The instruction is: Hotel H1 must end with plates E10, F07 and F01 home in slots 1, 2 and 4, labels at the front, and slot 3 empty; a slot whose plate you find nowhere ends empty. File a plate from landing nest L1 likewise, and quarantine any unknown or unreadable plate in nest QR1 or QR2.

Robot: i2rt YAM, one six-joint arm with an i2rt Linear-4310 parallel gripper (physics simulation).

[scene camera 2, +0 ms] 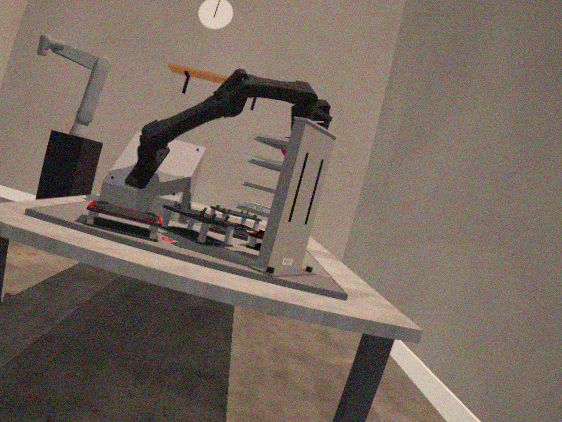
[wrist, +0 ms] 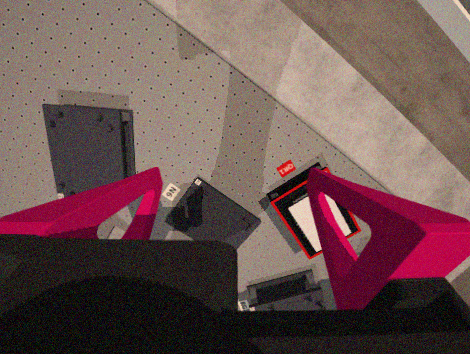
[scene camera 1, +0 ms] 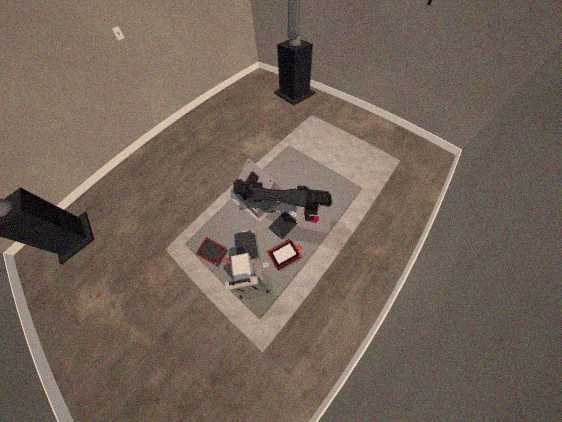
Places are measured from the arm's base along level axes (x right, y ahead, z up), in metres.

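Where they show: gripper, between the fingertips: (wrist: 234, 175) (scene camera 1: 315, 214); arm's base, origin of its link: (scene camera 2: 148, 166).
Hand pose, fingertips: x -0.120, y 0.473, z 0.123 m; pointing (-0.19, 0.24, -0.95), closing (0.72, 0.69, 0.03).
Things, the pixels of their top centre, and the offset from my fingertips. "spot": a spot on its surface instead.
- white-topped plate, centre of its top: (wrist: 320, 221) (scene camera 1: 284, 253) dy +0.005, dx +0.232, dz -0.208 m
- red-edged nest, centre of its top: (scene camera 2: 126, 208) (scene camera 1: 210, 250) dy -0.317, dx +0.571, dz -0.216 m
- N6 label, a spot on its surface: (wrist: 171, 192) spot: dy -0.169, dx -0.003, dz -0.262 m
My gripper (scene camera 1: 313, 219) (wrist: 234, 175) is open and empty, high above the board; in scene camera 2 it is mostly hidden behind the hotel. Hotel H1 (scene camera 1: 242, 283) (scene camera 2: 294, 210) stands near the table's end, its shelves reaching left in scene camera 2. Whether its slots hold plates I cannot tell. A white-topped plate (scene camera 1: 285, 253) (wrist: 304, 223) lies in the red-edged nest QR1, partly behind the right finger in the wrist view; its label is unreadable. The other red-edged nest (scene camera 1: 211, 251) (scene camera 2: 123, 213) shows a dark top. A dark nest (scene camera 1: 283, 225) (wrist: 220, 212) lies beside the N6 label (wrist: 171, 192).
Another dark nest (scene camera 1: 246, 243) (wrist: 282, 292) stands near the hotel. A dark nest (wrist: 90, 145) lies at the wrist view's left. A pale slanted housing (scene camera 2: 182, 162) stands by the arm's base. A grey arm (scene camera 2: 92, 90) on a black pedestal (scene camera 2: 68, 162) stands beyond the table.
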